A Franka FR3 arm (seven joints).
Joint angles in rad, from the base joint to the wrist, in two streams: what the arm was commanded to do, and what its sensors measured. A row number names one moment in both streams.
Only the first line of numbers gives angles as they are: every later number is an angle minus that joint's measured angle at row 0.
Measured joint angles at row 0: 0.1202 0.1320 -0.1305 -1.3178 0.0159 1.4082 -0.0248
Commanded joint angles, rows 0 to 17: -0.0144 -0.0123 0.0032 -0.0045 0.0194 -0.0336 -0.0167; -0.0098 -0.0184 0.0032 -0.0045 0.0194 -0.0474 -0.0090; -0.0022 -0.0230 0.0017 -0.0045 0.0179 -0.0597 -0.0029; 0.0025 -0.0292 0.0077 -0.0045 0.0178 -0.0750 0.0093; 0.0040 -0.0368 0.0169 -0.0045 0.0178 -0.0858 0.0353; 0.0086 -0.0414 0.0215 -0.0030 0.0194 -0.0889 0.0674; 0.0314 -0.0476 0.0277 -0.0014 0.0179 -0.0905 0.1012; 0.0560 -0.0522 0.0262 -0.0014 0.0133 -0.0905 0.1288; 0.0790 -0.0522 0.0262 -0.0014 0.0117 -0.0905 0.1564; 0.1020 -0.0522 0.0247 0.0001 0.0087 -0.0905 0.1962; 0.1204 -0.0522 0.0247 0.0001 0.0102 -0.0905 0.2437; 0.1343 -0.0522 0.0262 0.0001 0.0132 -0.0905 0.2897; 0.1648 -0.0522 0.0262 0.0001 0.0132 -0.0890 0.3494; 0.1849 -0.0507 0.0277 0.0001 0.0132 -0.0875 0.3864; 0.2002 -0.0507 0.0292 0.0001 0.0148 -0.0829 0.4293; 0.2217 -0.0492 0.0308 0.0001 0.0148 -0.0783 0.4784; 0.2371 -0.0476 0.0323 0.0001 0.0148 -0.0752 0.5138; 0.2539 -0.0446 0.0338 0.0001 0.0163 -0.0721 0.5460
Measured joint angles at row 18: 0.2154 -0.0438 0.0321 0.0048 0.0022 -0.0769 0.4387
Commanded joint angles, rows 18 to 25: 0.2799 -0.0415 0.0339 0.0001 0.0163 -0.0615 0.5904; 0.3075 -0.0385 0.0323 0.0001 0.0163 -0.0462 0.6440; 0.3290 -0.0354 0.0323 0.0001 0.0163 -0.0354 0.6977; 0.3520 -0.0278 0.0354 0.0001 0.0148 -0.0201 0.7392; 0.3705 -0.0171 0.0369 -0.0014 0.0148 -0.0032 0.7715; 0.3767 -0.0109 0.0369 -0.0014 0.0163 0.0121 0.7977; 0.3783 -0.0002 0.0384 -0.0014 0.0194 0.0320 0.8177; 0.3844 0.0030 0.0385 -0.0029 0.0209 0.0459 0.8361
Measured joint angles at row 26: 0.3762 -0.0177 0.0430 0.0022 0.0023 -0.0054 0.7689
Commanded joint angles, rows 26 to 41: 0.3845 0.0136 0.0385 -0.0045 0.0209 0.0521 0.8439; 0.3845 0.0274 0.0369 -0.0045 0.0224 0.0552 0.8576; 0.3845 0.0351 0.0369 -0.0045 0.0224 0.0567 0.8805; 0.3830 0.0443 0.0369 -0.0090 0.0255 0.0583 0.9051; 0.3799 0.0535 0.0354 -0.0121 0.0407 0.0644 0.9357; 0.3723 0.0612 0.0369 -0.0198 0.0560 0.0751 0.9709; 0.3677 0.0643 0.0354 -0.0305 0.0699 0.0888 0.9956; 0.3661 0.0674 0.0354 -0.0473 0.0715 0.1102 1.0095; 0.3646 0.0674 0.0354 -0.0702 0.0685 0.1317 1.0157; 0.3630 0.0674 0.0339 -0.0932 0.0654 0.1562 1.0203; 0.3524 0.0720 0.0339 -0.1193 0.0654 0.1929 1.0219; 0.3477 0.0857 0.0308 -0.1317 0.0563 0.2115 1.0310; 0.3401 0.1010 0.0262 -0.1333 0.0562 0.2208 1.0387; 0.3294 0.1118 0.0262 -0.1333 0.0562 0.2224 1.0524; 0.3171 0.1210 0.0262 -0.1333 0.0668 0.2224 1.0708; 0.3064 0.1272 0.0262 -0.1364 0.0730 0.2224 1.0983
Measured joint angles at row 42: 0.3469 0.1084 0.0189 -0.1214 0.0377 0.1991 1.0324
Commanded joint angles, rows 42 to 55: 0.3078 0.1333 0.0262 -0.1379 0.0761 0.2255 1.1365; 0.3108 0.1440 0.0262 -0.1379 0.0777 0.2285 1.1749; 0.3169 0.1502 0.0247 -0.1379 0.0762 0.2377 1.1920; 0.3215 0.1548 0.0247 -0.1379 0.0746 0.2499 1.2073; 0.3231 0.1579 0.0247 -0.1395 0.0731 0.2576 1.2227; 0.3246 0.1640 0.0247 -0.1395 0.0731 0.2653 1.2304; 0.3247 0.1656 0.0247 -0.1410 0.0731 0.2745 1.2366; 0.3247 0.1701 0.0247 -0.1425 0.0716 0.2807 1.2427; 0.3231 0.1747 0.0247 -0.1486 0.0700 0.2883 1.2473; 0.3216 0.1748 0.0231 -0.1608 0.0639 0.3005 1.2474; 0.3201 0.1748 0.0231 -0.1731 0.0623 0.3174 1.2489; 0.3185 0.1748 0.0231 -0.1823 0.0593 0.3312 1.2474; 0.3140 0.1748 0.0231 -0.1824 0.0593 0.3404 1.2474; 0.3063 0.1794 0.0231 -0.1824 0.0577 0.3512 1.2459
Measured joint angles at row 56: 0.3264 0.1824 0.0173 -0.1598 0.0470 0.3069 1.2315
